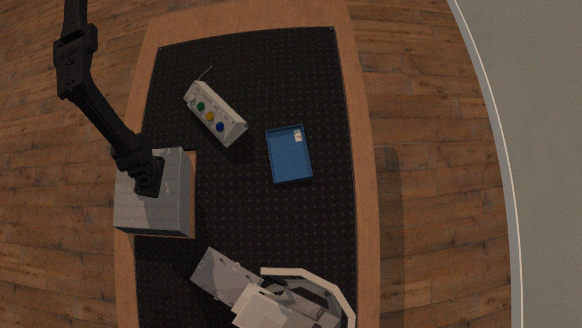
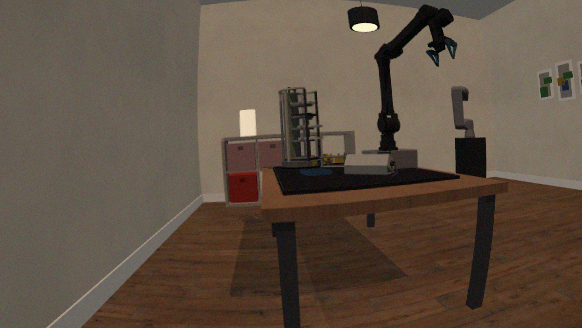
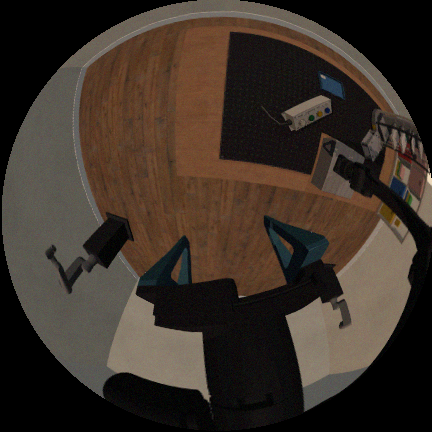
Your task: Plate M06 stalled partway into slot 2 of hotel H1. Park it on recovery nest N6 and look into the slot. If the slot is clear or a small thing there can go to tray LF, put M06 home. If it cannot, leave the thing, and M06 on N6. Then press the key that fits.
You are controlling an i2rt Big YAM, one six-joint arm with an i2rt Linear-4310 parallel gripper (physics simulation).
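Frame: origin at the arm's base, x ahead, y left, z up, level; metres.
Seen in the pictures: gripper, fingertip midpoint: [image 2: 445, 62] [image 3: 224, 229]; arm's base, origin of the base link: [image 1: 150, 176] [image 2: 388, 150] [image 3: 342, 166].
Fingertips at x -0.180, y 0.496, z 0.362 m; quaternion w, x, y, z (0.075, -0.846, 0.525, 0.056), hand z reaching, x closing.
Offsets run from my fingertips to a thing's top centre. "spot": to the spot under its first point.
My gripper [image 2: 445, 61] [image 3: 224, 229] is open and empty, high up behind the robot's base, far from the plates. Hotel H1 @[0.640 m ahead, 0.836 m right, 0.034 m up] [image 1: 341, 294] [image 2: 306, 120] is an upright rack with several shelf levels. Light plates @[0.618 m ahead, 0.824 m right, 0.064 m down] [image 1: 262, 310] jut from its side; which is M06 and what lies in slot 2 cannot be told. A grey platform @[0.442 m ahead, 0.745 m right, 0.374 m down] [image 1: 220, 272] [image 3: 371, 146] with small posts beside the hotel looks like nest N6; no plate shows on it. Blue tray LF @[0.563 m ahead, 0.360 m right, 0.433 m down] [image 1: 290, 157] [image 2: 316, 172] [image 3: 331, 85] looks empty. The key box @[0.324 m ahead, 0.253 m right, 0.366 m down] [image 1: 234, 124] [image 2: 370, 164] [image 3: 307, 111] has white, green, yellow and blue keys.
The arm's grey base block [image 1: 150, 215] [image 3: 325, 172] stands at the table edge, between key box and grey platform. A cable @[spot: 0.247 m ahead, 0.096 m right, 0.447 m down] [image 1: 205, 73] runs from the key box. A shelf unit [image 2: 224, 170] stands behind the table. Another small arm [image 2: 458, 107] stands on a black pedestal [image 2: 470, 156].
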